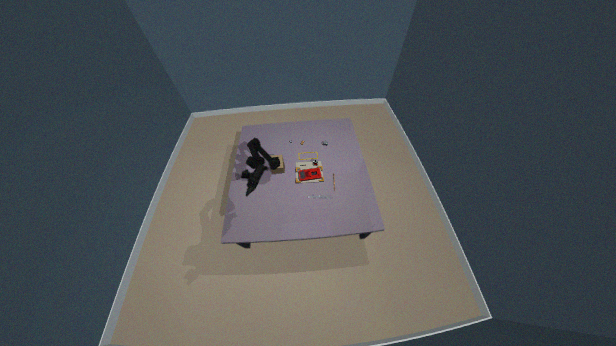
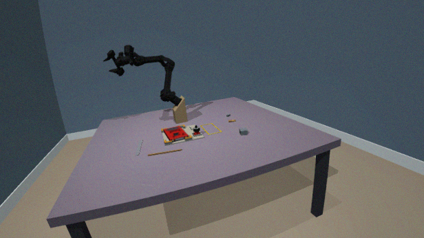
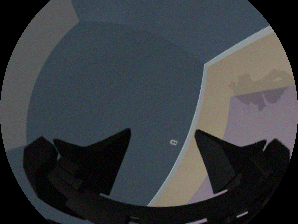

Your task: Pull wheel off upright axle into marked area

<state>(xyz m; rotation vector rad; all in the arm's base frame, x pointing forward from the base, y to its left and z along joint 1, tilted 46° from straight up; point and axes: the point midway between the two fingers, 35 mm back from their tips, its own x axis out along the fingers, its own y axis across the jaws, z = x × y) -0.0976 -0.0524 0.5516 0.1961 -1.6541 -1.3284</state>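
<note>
Now: the dark grey wheel 52 cm ahead of my gripper tip, 45 cm to the left of it and 43 cm below it. The rest, counted from my gripper tip: pale strip (48 cm ahead, 11 cm to the left, 47 cm below); then board (45 cm ahead, 36 cm to the left, 46 cm below); then upright axle (52 cm ahead, 45 cm to the left, 43 cm below).
</note>
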